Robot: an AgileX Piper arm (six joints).
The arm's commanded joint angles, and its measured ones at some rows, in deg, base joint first. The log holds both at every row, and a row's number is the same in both.
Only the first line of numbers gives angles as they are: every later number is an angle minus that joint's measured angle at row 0.
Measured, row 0:
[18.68 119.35 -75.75 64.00 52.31 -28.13]
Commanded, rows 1 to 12:
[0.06 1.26 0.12 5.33 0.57 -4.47]
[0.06 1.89 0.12 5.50 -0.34 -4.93]
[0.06 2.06 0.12 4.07 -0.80 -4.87]
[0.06 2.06 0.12 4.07 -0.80 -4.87]
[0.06 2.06 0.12 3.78 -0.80 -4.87]
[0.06 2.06 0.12 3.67 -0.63 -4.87]
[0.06 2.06 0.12 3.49 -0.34 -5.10]
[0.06 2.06 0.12 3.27 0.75 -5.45]
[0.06 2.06 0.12 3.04 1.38 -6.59]
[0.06 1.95 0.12 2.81 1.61 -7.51]
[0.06 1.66 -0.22 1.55 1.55 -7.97]
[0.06 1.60 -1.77 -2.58 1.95 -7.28]
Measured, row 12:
[0.00 2.06 -0.40 0.74 0.57 -6.65]
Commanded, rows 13 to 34:
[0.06 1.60 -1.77 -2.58 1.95 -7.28]
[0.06 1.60 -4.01 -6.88 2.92 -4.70]
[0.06 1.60 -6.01 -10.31 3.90 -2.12]
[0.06 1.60 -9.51 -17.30 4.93 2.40]
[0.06 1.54 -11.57 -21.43 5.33 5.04]
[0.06 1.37 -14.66 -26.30 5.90 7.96]
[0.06 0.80 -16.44 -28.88 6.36 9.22]
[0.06 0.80 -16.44 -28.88 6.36 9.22]
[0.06 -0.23 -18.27 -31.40 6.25 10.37]
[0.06 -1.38 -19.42 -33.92 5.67 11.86]
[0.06 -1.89 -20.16 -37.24 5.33 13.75]
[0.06 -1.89 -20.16 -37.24 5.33 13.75]
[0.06 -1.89 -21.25 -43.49 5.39 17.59]
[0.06 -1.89 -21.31 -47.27 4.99 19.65]
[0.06 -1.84 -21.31 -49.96 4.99 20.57]
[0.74 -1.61 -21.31 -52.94 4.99 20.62]
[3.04 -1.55 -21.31 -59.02 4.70 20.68]
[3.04 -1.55 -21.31 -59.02 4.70 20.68]
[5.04 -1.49 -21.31 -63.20 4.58 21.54]
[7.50 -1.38 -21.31 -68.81 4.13 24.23]
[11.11 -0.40 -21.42 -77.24 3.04 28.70]
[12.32 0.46 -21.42 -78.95 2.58 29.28]
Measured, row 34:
[11.34 -0.52 -21.02 -76.26 3.21 28.13]
